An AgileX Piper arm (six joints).
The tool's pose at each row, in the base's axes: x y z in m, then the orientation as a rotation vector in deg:
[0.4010 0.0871 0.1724 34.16 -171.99 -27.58]
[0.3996 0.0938 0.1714 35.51 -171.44 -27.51]
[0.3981 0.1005 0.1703 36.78 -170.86 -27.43]
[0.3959 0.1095 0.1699 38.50 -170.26 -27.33]
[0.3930 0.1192 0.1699 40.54 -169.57 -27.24]
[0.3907 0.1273 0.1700 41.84 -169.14 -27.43]
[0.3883 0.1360 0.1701 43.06 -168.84 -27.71]
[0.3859 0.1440 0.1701 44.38 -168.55 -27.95]
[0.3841 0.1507 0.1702 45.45 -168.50 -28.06]
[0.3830 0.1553 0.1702 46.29 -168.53 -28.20]
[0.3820 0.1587 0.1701 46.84 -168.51 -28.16]
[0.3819 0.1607 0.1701 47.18 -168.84 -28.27]
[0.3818 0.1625 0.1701 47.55 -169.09 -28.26]
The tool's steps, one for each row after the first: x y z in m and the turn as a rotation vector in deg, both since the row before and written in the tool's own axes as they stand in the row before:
[-0.0012 0.0061 0.0031 -0.05 0.42 -0.87]
[-0.0013 0.0061 0.0032 -0.05 0.45 -0.82]
[-0.0017 0.0085 0.0032 -0.01 0.41 -1.12]
[-0.0015 0.0095 0.0031 -0.02 0.44 -1.34]
[-0.0016 0.0079 0.0025 -0.15 0.19 -0.87]
[-0.0019 0.0084 0.0027 -0.17 0.04 -0.82]
[-0.0017 0.0078 0.0026 -0.13 0.02 -0.88]
[-0.0017 0.0064 0.0021 0.01 -0.13 -0.71]
[-0.0013 0.0043 0.0015 0.00 -0.19 -0.56]
[-0.0009 0.0032 0.0012 0.06 -0.05 -0.36]
[-0.0009 0.0017 0.0006 0.08 -0.38 -0.22]
[-0.0008 0.0015 0.0005 0.12 -0.28 -0.24]

